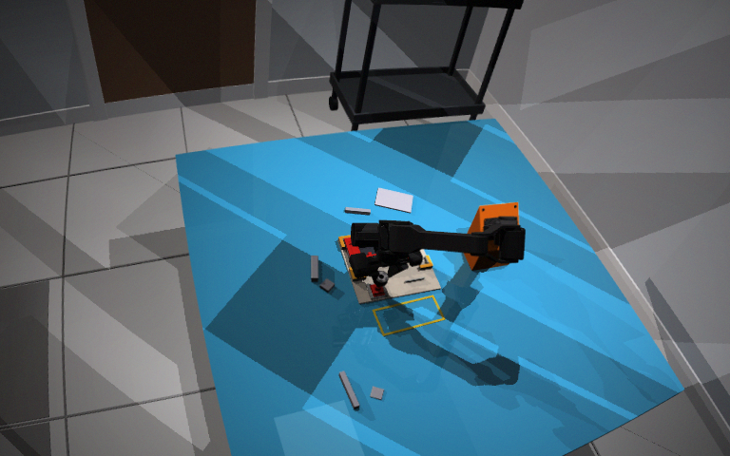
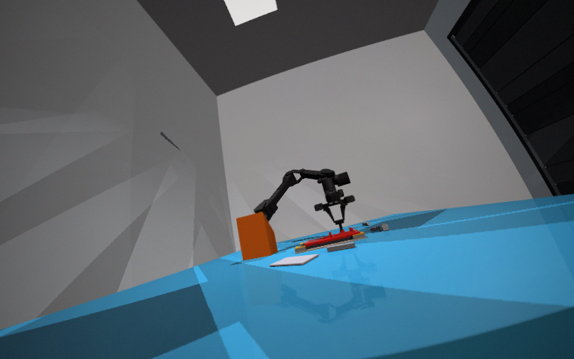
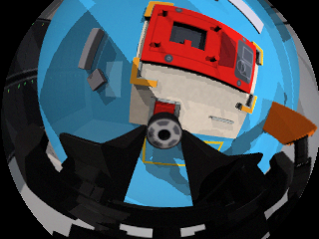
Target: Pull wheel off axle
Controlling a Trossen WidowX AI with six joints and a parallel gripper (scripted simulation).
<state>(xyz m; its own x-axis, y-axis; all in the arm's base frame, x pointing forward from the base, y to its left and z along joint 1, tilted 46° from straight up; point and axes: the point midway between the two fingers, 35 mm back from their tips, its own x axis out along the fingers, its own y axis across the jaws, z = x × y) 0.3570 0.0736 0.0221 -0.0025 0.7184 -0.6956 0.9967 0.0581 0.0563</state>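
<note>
My gripper tip is now 30 mm above the upright axle. Also, from my gripper tip: grey wheel (right at my gripper tip).
</note>
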